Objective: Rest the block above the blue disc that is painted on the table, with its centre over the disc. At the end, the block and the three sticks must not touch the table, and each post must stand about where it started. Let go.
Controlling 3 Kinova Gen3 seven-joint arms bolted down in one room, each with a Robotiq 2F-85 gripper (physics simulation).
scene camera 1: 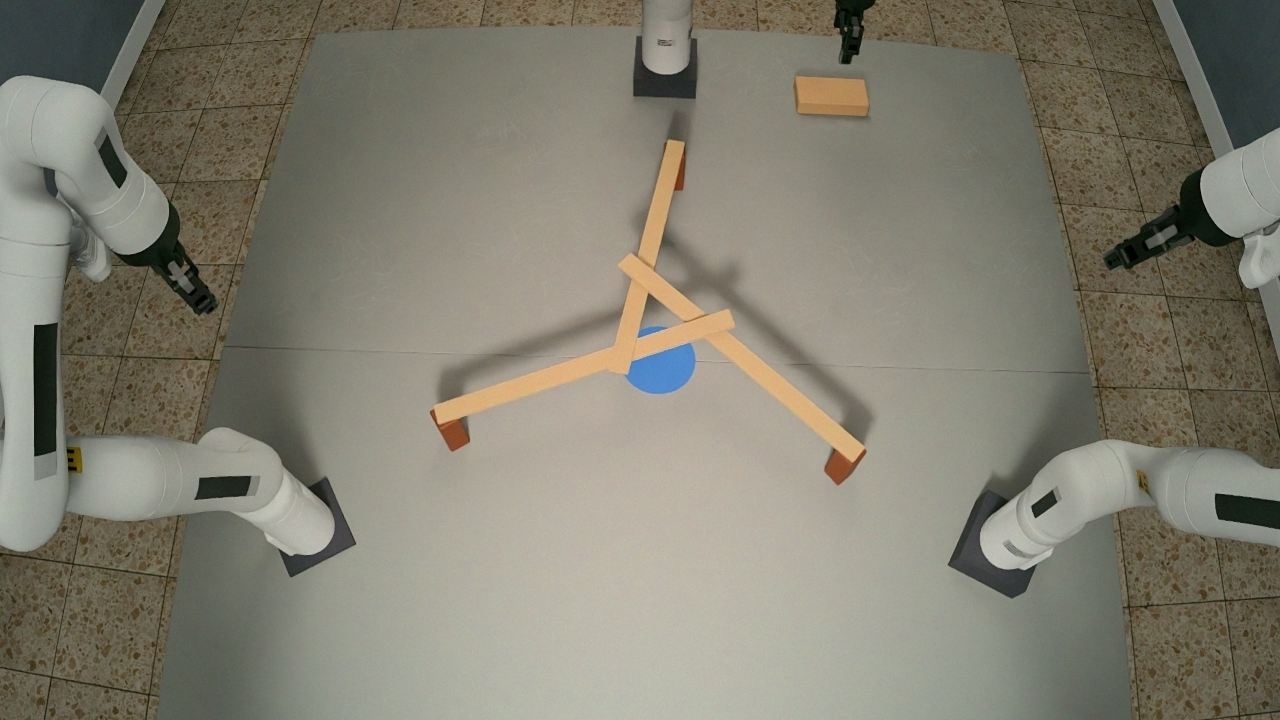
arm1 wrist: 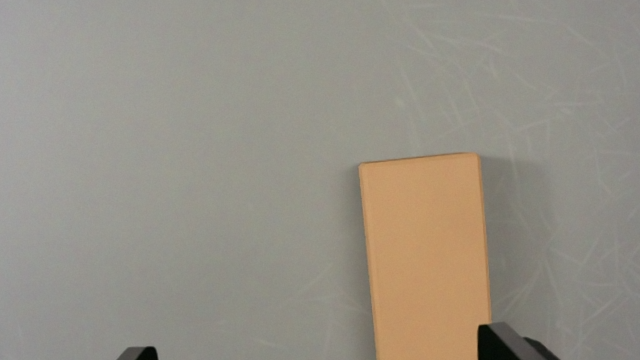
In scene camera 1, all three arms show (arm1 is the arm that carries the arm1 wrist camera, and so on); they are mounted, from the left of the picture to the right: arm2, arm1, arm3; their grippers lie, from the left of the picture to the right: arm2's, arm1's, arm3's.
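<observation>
The orange-tan block [arm1 wrist: 427,250] [scene camera 1: 832,96] lies flat on the table at the upper right of the scene view. Three sticks [scene camera 1: 660,201] [scene camera 1: 528,385] [scene camera 1: 787,394] have outer ends on brown posts [scene camera 1: 680,171] [scene camera 1: 452,433] [scene camera 1: 842,466]. Their inner parts cross over one another, raised above the table, around a small triangular gap. The blue disc [scene camera 1: 664,376] is partly covered by the left stick. Arm1's gripper [arm1 wrist: 320,347] [scene camera 1: 845,59] is open, beside and above the block. Arm2's gripper [scene camera 1: 206,305] and arm3's gripper [scene camera 1: 1111,259] are away from the sticks; their finger gaps are unclear.
Arm1's base [scene camera 1: 664,85] stands at the table's top edge, near the top post. Arm2's base [scene camera 1: 338,537] is at the lower left, and arm3's base [scene camera 1: 971,559] at the lower right. Arm2's and arm3's grippers hang beyond the side edges of the grey table [scene camera 1: 626,582].
</observation>
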